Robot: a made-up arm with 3 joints.
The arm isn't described. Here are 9 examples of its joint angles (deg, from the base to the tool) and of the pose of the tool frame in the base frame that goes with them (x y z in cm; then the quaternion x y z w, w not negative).
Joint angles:
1: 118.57 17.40 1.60
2: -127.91 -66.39 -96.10
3: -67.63 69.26 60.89
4: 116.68 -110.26 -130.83
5: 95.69 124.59 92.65
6: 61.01 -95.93 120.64
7: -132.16 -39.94 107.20
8: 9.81 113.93 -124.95
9: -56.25 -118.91 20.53
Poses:
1: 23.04 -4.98 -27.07 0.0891 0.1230 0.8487 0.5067
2: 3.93 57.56 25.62 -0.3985 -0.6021 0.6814 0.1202
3: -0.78 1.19 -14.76 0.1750 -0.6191 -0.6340 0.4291
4: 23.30 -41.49 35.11 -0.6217 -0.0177 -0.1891 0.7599
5: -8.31 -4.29 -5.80 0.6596 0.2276 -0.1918 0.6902
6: -8.05 -7.73 34.16 0.0216 0.6879 -0.7243 0.0419
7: -11.58 19.45 29.14 -0.7737 -0.1215 -0.3984 0.4774
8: -49.11 1.17 -6.28 0.3447 0.5148 0.7623 0.1874
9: -22.10 -4.11 46.37 -0.7901 0.3196 -0.1004 0.5134
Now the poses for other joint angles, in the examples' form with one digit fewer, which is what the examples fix.
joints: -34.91 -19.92 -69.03
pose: -56.0 -6.3 -6.7 0.031 0.575 -0.337 0.745
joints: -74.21 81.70 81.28
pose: -3.4 1.0 -11.7 0.099 -0.692 -0.686 0.201
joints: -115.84 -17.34 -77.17
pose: -12.7 55.5 -5.6 0.460 0.427 -0.705 0.331
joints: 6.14 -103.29 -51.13
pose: -32.8 -36.4 41.9 -0.721 0.230 -0.308 0.577
